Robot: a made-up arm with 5 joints.
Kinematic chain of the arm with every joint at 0, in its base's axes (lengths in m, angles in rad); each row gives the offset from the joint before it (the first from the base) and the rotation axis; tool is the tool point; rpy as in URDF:
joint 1: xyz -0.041 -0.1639 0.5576 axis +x
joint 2: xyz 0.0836 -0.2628 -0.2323 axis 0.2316 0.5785 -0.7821
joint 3: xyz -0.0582 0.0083 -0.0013 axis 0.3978 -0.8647 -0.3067
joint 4: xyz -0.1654 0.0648 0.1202 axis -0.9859 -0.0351 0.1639
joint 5: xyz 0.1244 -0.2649 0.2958 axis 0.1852 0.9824 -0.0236
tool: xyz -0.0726 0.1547 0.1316 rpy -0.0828 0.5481 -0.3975
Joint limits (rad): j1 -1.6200..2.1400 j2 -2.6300..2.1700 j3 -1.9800..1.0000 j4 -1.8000..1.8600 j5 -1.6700..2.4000
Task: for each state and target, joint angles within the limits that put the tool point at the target. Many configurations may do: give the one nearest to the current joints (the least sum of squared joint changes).
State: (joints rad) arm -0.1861 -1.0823 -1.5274 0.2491 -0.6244
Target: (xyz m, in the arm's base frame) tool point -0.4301 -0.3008 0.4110
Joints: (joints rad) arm -0.3221 -1.5162 -1.1364 0.4502 -0.6097
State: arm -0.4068 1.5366 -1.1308 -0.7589 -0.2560
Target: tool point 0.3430 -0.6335 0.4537
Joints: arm 0.0636 0.9032 -1.2956 -0.5623 -0.7363
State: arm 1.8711 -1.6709 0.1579 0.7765 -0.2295
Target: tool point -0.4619 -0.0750 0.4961
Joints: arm 2.0416 -1.0791 -0.5704 0.7412 -0.4008
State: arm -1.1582 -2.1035 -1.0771 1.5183 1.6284
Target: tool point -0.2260 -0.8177 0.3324
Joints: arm -1.0020 -1.9328 -1.1958 1.3319 2.0337
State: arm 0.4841 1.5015 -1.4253 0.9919 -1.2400
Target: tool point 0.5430 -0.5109 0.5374
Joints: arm -0.2815 1.5705 -1.0542 0.9637 -0.7429
